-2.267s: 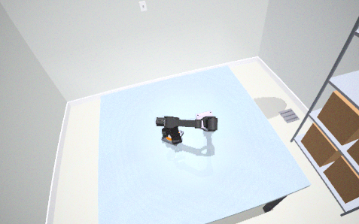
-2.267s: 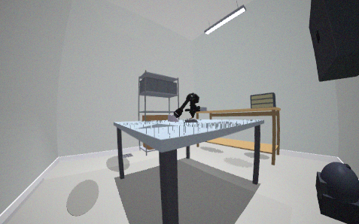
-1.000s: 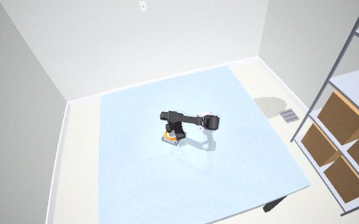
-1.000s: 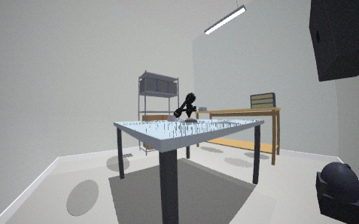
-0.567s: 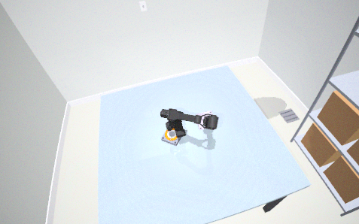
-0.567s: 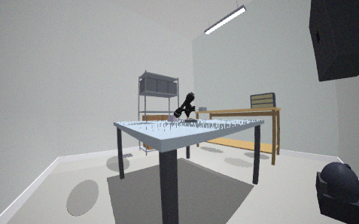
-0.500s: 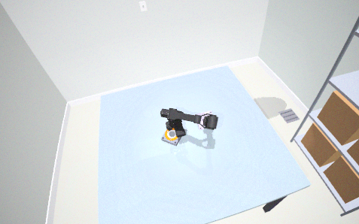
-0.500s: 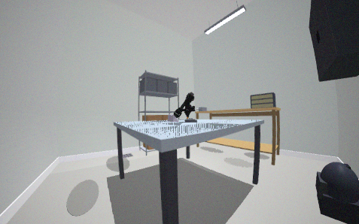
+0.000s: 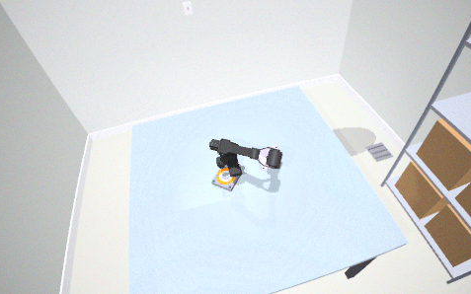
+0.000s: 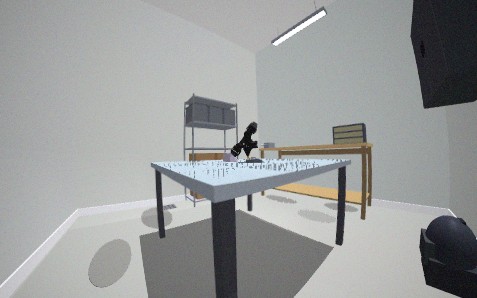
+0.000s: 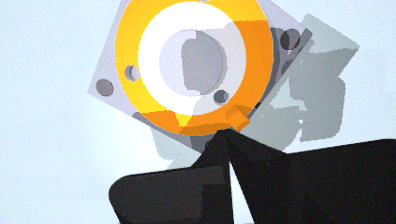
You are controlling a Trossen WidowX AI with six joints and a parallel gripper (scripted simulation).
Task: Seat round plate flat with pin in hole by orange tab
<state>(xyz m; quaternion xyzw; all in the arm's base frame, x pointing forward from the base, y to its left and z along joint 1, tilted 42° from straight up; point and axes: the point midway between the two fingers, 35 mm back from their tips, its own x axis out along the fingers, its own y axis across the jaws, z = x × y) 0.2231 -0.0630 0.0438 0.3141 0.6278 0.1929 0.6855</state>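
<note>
The grey square base lies 5 cm ahead of my gripper tip, 2 cm below it and 1 cm to the left of it.
</note>
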